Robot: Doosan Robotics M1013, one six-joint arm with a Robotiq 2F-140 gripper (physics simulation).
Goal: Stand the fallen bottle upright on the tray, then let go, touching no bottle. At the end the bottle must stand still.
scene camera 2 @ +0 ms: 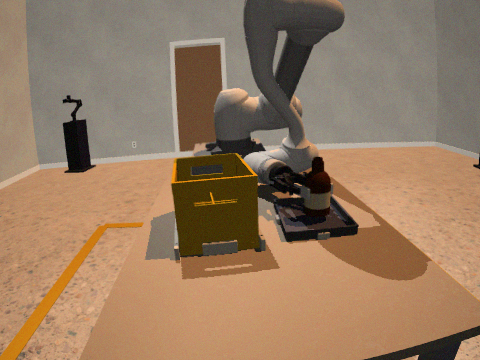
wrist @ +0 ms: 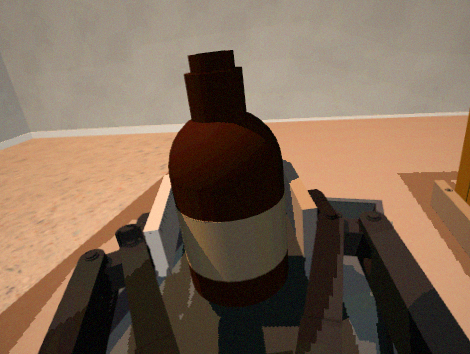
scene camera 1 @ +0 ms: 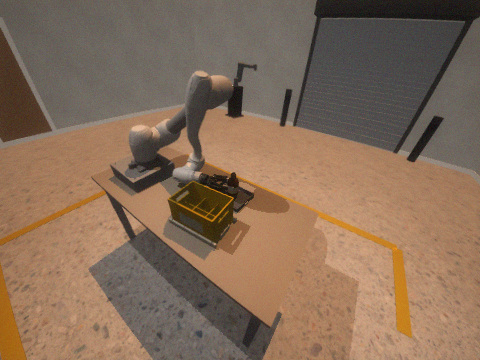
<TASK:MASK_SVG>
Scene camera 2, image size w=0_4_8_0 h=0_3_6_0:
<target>gripper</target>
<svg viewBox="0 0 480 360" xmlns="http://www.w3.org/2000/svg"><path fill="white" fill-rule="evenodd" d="M271 168L269 172L269 186L276 188L284 194L289 192L289 195L293 196L294 193L310 200L310 188L303 186L305 177L308 174L307 172L303 172L303 175L298 174L284 164L276 164Z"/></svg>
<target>brown bottle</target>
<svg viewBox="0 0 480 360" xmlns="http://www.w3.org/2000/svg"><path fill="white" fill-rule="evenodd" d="M313 157L312 171L306 175L304 186L310 188L310 200L304 198L304 214L311 217L324 217L330 213L331 179L327 172L324 171L323 158Z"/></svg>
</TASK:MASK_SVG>
